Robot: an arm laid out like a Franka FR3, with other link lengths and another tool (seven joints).
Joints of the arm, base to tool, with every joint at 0 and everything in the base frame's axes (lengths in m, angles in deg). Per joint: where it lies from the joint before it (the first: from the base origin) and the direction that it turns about. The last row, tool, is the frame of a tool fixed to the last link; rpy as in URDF.
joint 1: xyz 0 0 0.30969 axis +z
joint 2: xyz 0 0 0 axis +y
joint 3: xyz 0 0 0.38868 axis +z
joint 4: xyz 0.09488 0 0 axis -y
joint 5: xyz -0.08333 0 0.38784 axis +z
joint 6: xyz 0 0 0 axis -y
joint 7: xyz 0.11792 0 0 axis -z
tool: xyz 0.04 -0.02 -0.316 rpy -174.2 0 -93.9
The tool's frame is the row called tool.
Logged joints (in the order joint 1, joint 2, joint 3, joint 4, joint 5, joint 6, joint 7), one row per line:
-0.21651, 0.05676, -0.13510, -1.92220, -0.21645, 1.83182, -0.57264
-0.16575, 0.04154, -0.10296, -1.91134, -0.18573, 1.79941, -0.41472
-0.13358, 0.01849, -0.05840, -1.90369, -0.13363, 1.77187, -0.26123
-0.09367, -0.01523, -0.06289, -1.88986, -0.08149, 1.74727, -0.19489
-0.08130, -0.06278, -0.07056, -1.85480, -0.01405, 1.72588, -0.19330
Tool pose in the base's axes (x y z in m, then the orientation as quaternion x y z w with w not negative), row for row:
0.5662, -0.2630, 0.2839, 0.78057, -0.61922, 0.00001, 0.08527
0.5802, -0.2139, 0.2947, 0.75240, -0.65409, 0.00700, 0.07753
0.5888, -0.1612, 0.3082, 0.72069, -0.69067, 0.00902, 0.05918
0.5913, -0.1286, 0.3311, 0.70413, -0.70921, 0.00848, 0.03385
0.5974, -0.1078, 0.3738, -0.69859, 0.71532, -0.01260, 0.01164
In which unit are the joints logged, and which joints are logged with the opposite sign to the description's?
The joints are logged in radians. Opposite sign: none.
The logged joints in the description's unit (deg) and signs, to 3 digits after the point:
-12.405, 3.252, -7.741, -110.134, -12.402, 104.956, -32.810
-9.497, 2.380, -5.899, -109.512, -10.642, 103.099, -23.762
-7.654, 1.059, -3.346, -109.073, -7.656, 101.521, -14.967
-5.367, -0.873, -3.603, -108.281, -4.669, 100.111, -11.166
-4.658, -3.597, -4.043, -106.272, -0.805, 98.886, -11.075

